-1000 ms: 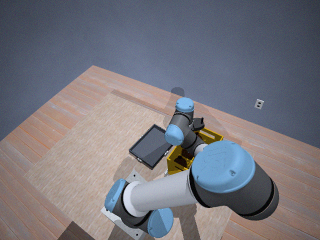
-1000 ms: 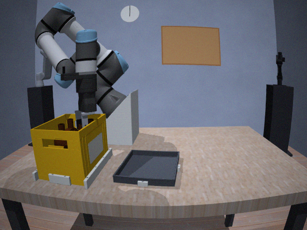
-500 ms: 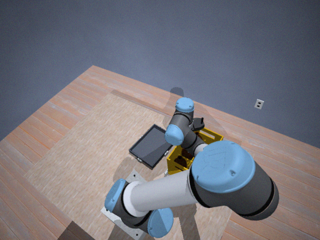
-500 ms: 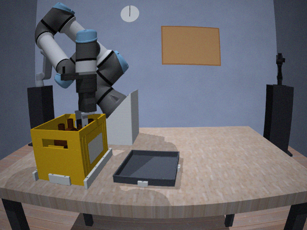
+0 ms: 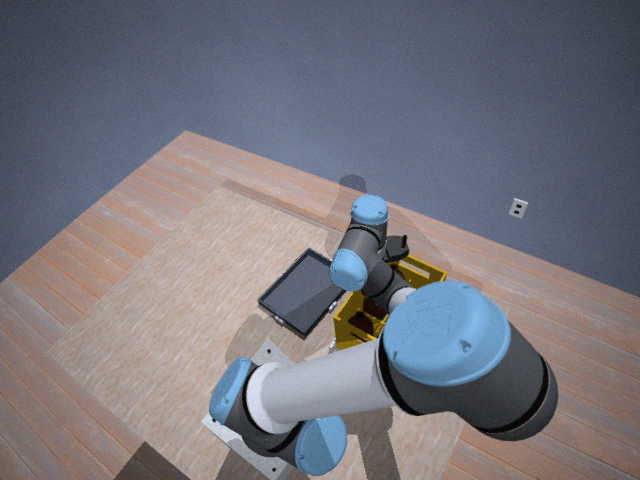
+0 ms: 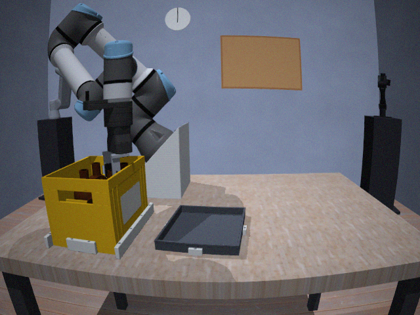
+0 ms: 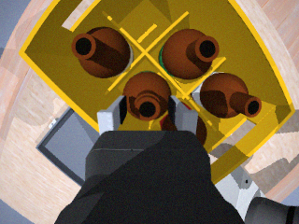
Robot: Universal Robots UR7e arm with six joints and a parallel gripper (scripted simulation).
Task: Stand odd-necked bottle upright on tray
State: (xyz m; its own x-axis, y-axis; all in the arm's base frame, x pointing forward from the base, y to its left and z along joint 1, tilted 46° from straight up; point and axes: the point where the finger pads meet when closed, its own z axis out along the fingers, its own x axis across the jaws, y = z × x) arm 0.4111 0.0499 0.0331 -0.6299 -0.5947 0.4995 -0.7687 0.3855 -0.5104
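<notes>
The yellow crate lies 80 mm below my hand, 40 mm to the right of it and 10 mm ahead of it. Also, from my hand: dark tray 230 mm to the left, 150 mm below, 50 mm behind; bottle 90 mm ahead, 70 mm below, 10 mm to the left.
</notes>
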